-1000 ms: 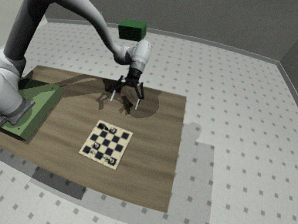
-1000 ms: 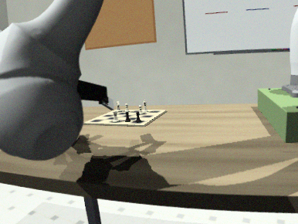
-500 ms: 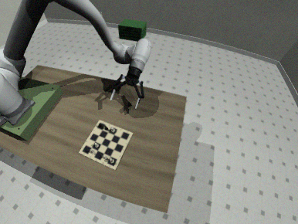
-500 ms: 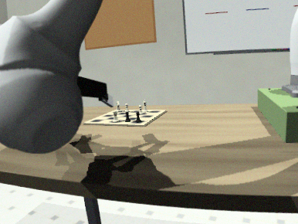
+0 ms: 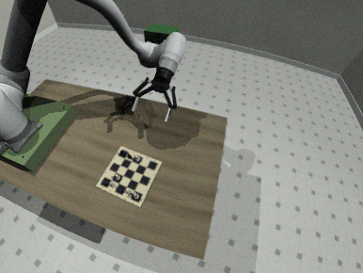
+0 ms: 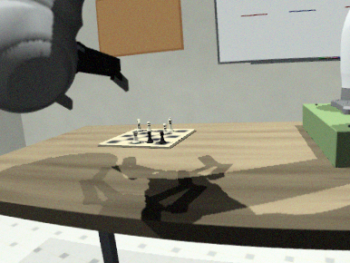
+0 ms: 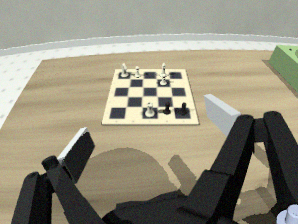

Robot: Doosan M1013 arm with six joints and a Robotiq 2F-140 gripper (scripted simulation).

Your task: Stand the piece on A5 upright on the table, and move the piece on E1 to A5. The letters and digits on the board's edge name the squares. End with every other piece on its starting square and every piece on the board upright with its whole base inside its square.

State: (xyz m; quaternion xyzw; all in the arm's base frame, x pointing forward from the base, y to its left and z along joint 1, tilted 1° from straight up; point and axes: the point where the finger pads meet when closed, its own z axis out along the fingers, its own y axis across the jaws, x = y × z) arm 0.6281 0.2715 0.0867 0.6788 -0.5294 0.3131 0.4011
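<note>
Now: the small chessboard 10 mm behind my hand, 230 mm to the right of it and 150 mm below it.
</note>
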